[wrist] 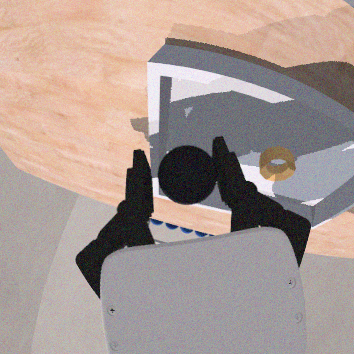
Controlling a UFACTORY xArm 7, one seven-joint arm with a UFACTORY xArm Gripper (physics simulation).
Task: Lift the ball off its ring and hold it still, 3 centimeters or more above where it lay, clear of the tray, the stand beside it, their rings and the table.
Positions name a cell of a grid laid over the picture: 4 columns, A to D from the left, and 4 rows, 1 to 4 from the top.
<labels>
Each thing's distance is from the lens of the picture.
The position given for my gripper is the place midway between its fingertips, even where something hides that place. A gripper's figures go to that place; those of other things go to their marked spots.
my gripper (C2): 0.14 m
black ball (C2): 0.12 m
</labels>
